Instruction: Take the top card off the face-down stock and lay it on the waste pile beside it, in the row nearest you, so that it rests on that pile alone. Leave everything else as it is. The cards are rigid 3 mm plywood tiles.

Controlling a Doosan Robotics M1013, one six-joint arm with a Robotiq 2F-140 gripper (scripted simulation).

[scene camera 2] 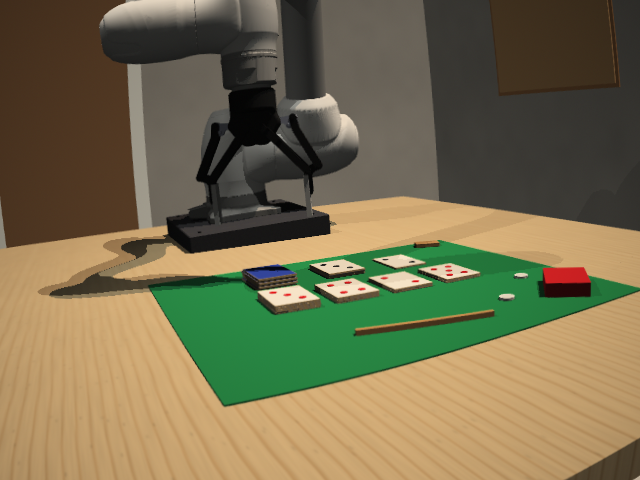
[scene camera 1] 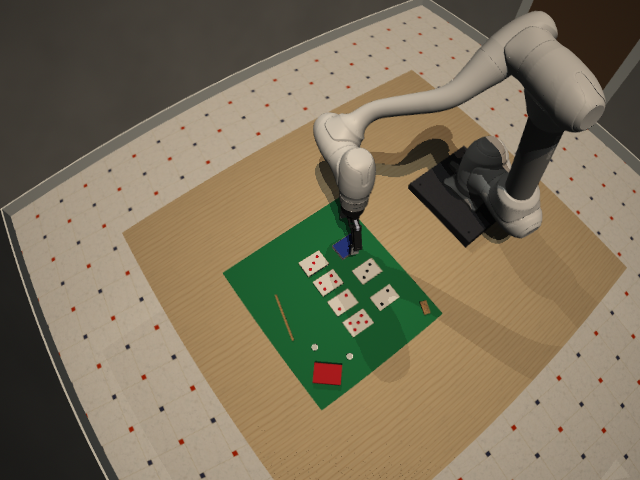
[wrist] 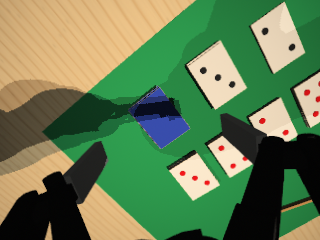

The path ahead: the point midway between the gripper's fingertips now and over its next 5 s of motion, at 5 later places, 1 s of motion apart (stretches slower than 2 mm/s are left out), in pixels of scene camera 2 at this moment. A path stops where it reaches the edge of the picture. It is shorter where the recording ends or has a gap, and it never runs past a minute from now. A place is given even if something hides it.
My gripper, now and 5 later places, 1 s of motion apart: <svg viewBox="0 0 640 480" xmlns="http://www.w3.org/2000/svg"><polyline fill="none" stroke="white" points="263,219 266,242 268,264 268,266 268,271 266,250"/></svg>
